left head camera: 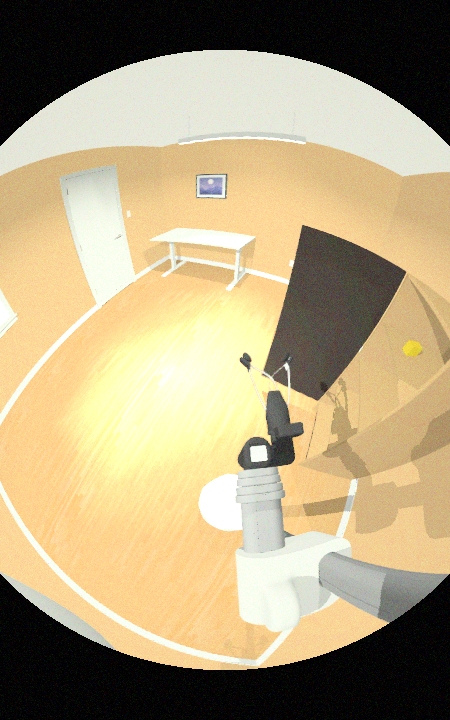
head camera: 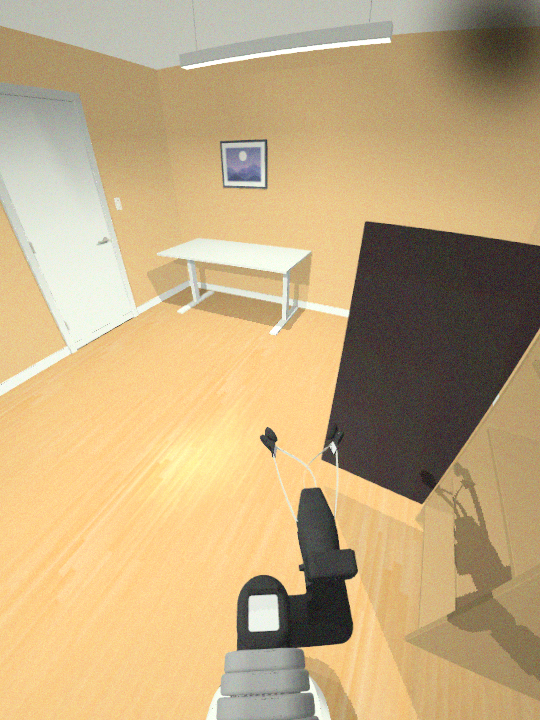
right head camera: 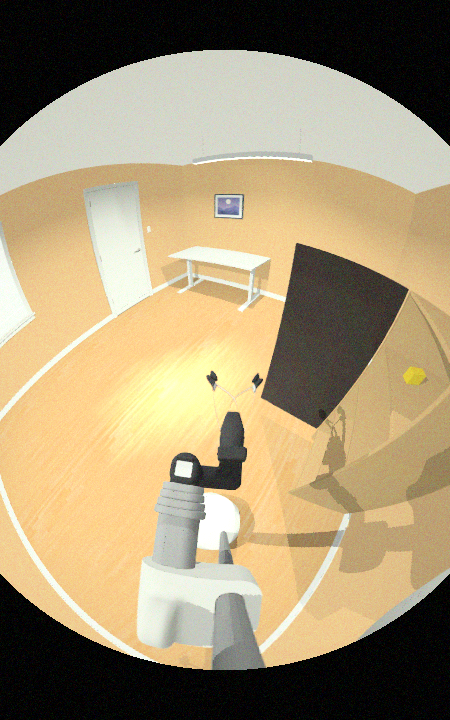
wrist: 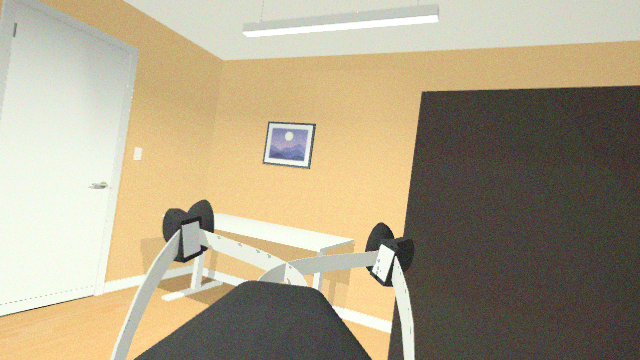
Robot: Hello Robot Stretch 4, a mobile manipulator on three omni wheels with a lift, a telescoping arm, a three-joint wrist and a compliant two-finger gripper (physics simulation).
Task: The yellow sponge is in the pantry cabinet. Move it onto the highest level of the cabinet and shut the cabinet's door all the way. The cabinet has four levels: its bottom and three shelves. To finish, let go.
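Pixels of known places: gripper, fingertip midpoint: [left head camera: 265,352] [head camera: 300,427] [right head camera: 234,372] [wrist: 292,231]; robot's base, origin of the base link: [left head camera: 228,501] [right head camera: 209,519].
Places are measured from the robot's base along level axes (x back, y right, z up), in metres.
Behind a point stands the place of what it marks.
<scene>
The pantry cabinet [head camera: 438,558] {x -0.472, y 0.768, z 0.141 m} [left head camera: 392,419] {x -0.211, y 0.601, z 0.985 m} [right head camera: 371,477] {x -0.160, y 0.699, z 0.802 m}, light wood, stands at the right with its front open. Its dark door [head camera: 430,360] {x -0.852, y 0.609, z 0.952 m} [left head camera: 334,313] {x -0.859, y 0.600, z 0.958 m} [right head camera: 329,334] {x -0.867, y 0.585, z 0.965 m} [wrist: 520,215] {x -0.899, y 0.536, z 1.107 m} stands wide open beyond my gripper. The yellow sponge [left head camera: 412,348] {x -0.469, y 0.837, z 1.111 m} [right head camera: 414,375] {x -0.469, y 0.841, z 1.113 m} lies inside the cabinet; which level it is on I cannot tell. The sponge does not show in the head camera or wrist views. My gripper [head camera: 302,440] {x -0.479, y 0.085, z 1.072 m} [left head camera: 266,361] {x -0.479, y 0.085, z 1.072 m} [right head camera: 234,380] {x -0.479, y 0.085, z 1.072 m} [wrist: 292,231] {x -0.479, y 0.085, z 1.072 m} is open and empty, in the air left of the cabinet, apart from door and sponge.
A white table [head camera: 238,252] {x -3.195, y -0.201, z 0.692 m} [left head camera: 204,237] {x -3.065, y -0.198, z 0.693 m} [right head camera: 220,257] {x -3.037, y -0.184, z 0.693 m} [wrist: 280,232] {x -3.080, y -0.053, z 0.692 m} stands by the far wall. A white room door [head camera: 58,221] {x -2.715, y -1.721, z 1.143 m} [wrist: 55,150] {x -2.740, y -1.709, z 1.119 m} is at the left. The arm's shadow falls on the cabinet at the right.
</scene>
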